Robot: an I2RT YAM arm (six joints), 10 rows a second.
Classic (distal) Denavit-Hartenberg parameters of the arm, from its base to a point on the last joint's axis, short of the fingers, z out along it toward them. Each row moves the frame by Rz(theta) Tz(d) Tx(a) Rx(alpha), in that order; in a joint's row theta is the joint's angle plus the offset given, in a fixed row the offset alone. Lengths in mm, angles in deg.
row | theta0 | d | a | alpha
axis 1 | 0.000 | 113.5 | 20.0 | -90.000
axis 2 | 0.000 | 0.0 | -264.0 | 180.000
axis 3 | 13.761 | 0.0 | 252.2 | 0.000
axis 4 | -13.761 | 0.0 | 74.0 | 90.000
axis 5 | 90.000 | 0.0 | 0.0 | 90.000
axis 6 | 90.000 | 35.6 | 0.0 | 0.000
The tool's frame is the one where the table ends.
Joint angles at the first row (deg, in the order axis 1, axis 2, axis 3, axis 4, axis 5, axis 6):
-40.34, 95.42, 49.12, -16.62, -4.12, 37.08
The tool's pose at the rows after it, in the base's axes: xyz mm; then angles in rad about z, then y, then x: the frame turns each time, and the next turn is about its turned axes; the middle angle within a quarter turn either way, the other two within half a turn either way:
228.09 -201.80 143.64 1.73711 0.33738 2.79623
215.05 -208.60 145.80 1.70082 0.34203 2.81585
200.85 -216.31 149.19 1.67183 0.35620 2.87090
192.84 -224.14 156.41 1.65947 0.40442 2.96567
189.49 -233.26 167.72 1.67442 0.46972 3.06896
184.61 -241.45 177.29 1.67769 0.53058 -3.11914
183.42 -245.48 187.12 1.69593 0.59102 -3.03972
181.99 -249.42 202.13 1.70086 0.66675 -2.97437
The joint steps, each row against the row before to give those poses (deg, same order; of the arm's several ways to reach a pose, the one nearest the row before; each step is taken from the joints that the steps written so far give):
-1.64, -0.66, -0.61, -0.02, 0.04, -1.01
-2.53, -1.20, -0.61, -1.07, 0.86, -0.52
-2.69, -1.07, 0.04, -2.32, 2.58, -1.20
-1.49, -0.55, 1.45, -2.73, 5.68, -1.29
-0.89, -0.19, 2.51, -2.47, 6.25, -2.08
-1.03, -0.24, 1.84, -1.53, 5.94, -1.29
-0.09, -0.55, 1.37, -0.70, 5.16, -1.16
-0.13, -1.20, 1.64, -0.44, 5.14, -0.76

